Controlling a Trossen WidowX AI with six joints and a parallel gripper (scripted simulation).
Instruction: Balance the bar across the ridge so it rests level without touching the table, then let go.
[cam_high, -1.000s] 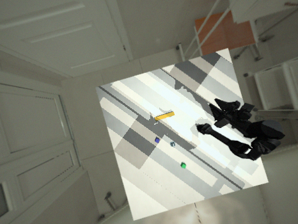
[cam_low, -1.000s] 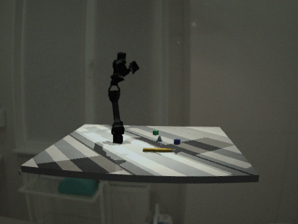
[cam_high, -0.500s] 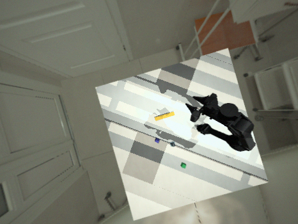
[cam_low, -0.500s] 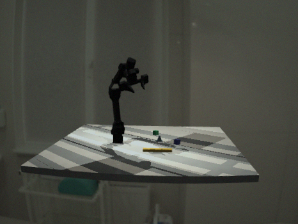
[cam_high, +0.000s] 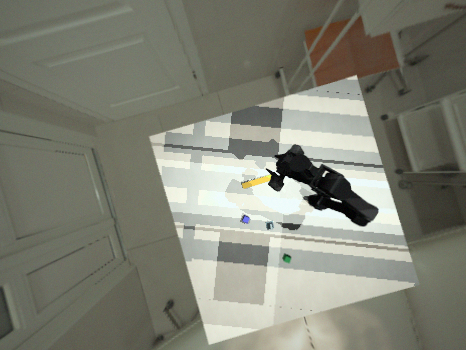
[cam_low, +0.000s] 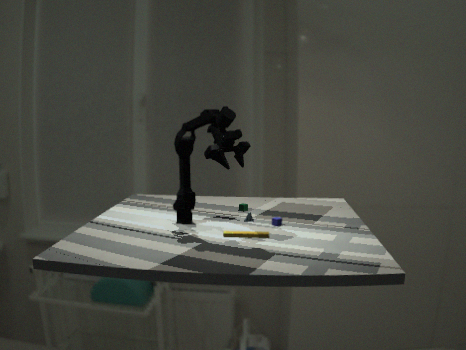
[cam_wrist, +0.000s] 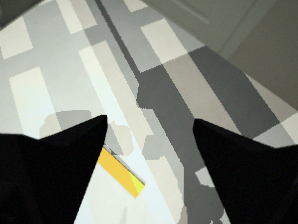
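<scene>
Now: the yellow bar 4 cm ahead of my gripper tip, 9 cm to the left of it and 29 cm below it. Also, from my gripper tip: small green block (57 cm to the left, 28 cm below); then small blue block (17 cm ahead, 28 cm to the left, 28 cm below).
</scene>
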